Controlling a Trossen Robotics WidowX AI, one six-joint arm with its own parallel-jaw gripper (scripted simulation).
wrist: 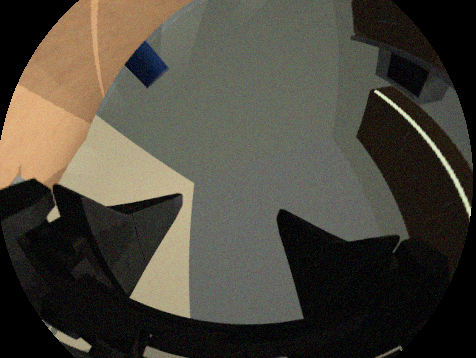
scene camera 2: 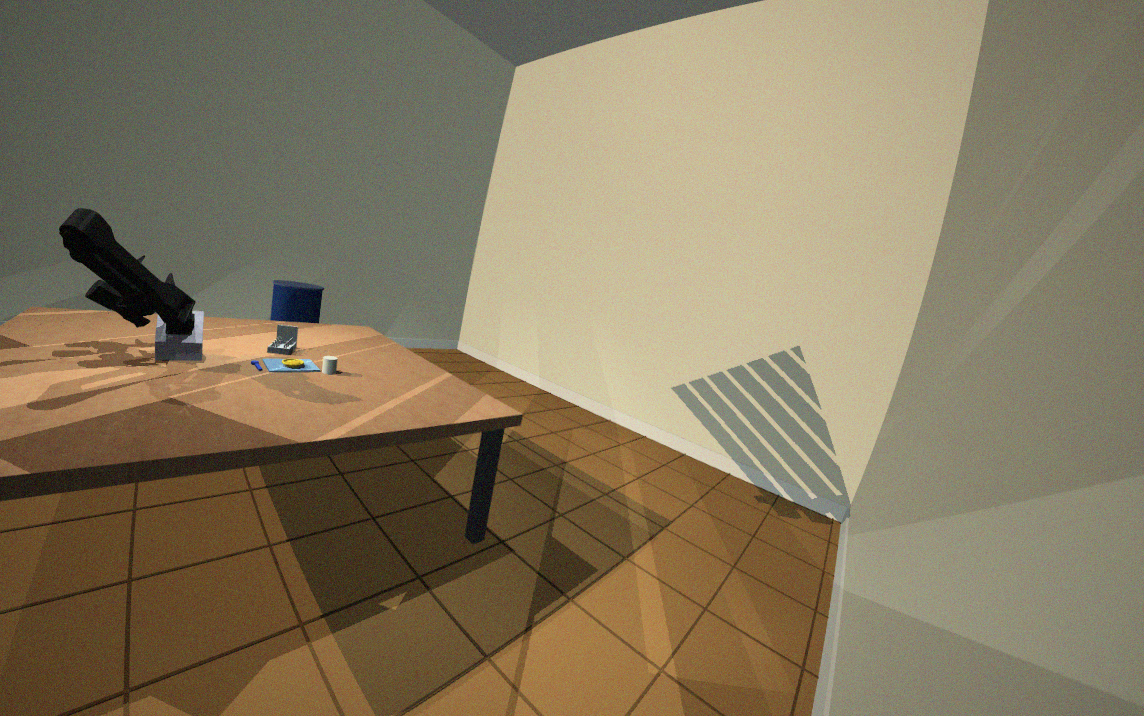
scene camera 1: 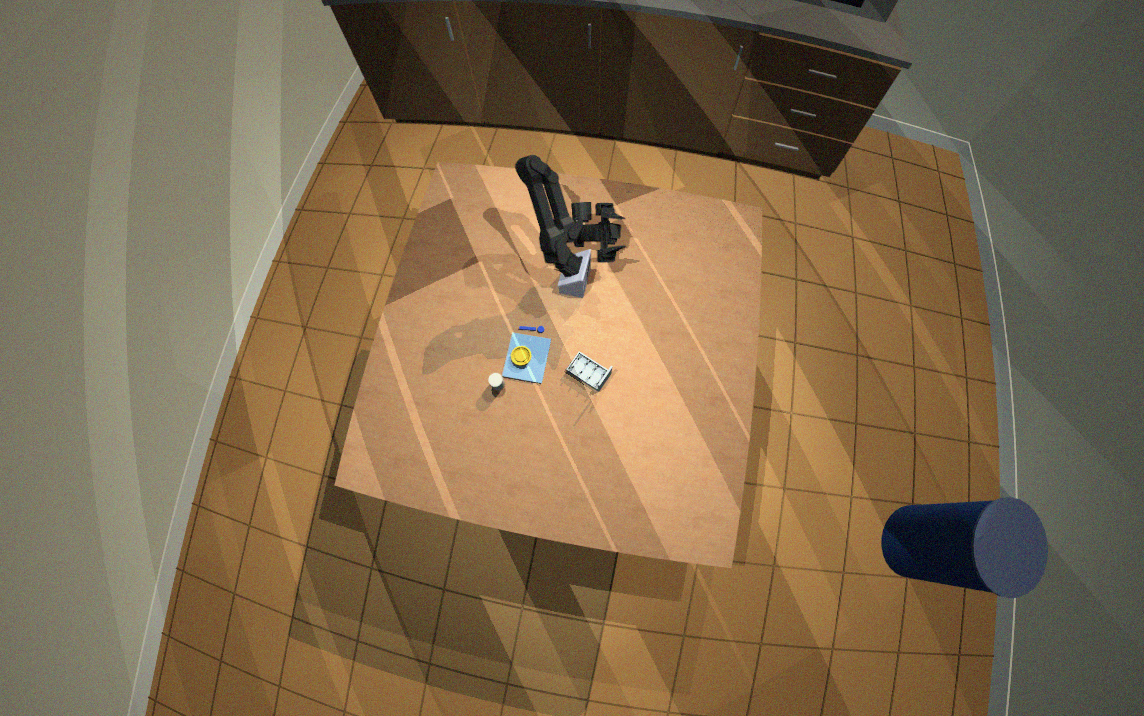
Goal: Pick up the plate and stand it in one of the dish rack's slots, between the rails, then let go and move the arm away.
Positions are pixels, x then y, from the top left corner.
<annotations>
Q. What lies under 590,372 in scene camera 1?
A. A grey dish rack.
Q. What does the gripper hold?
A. Nothing.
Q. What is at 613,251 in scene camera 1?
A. The gripper.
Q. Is the gripper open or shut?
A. Open.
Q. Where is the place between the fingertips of the gripper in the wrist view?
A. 230,207
</annotations>
